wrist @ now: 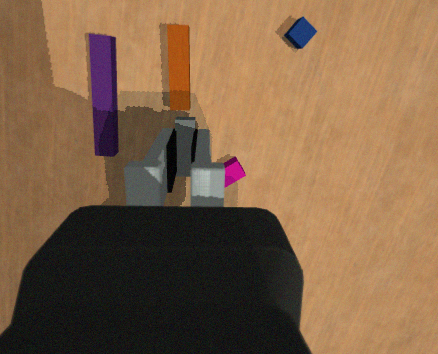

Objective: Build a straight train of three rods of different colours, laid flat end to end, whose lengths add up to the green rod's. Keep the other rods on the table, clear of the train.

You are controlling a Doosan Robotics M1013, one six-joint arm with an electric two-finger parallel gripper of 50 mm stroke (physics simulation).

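Places are measured from the arm's base along level axes (x back, y right, z up), in millimetres.
Pixels of known places: gripper, fingertip midpoint: (pixel 185 148).
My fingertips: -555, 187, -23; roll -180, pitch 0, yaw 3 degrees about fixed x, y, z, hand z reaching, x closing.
Behind a point stands the place of what it marks, as x, y, z.
My gripper (pixel 185 148) @(-555, 187, -23) is shut on a grey rod (pixel 185 142) @(-555, 192, -17), whose far end shows between the dark finger pads; its lower part is hidden. An orange rod (pixel 179 65) @(-560, 228, -25) lies flat just beyond the held rod, roughly in line with it in the picture. A longer purple rod (pixel 104 92) @(-597, 212, -25) lies flat to the left, nearly parallel to the orange one and apart from it. A short magenta piece (pixel 234 173) @(-527, 174, -25) lies just right of the right finger, partly hidden by it. The green rod does not show. Whether the grey rod touches the table I cannot tell.
A small blue block (pixel 301 33) @(-502, 248, -25) lies turned at the upper right, well apart from the orange rod. The wooden table (pixel 350 175) @(-455, 175, -35) spans the view. The gripper's shadow falls over the near parts of the purple and orange rods. The dark gripper body hides the lower middle.
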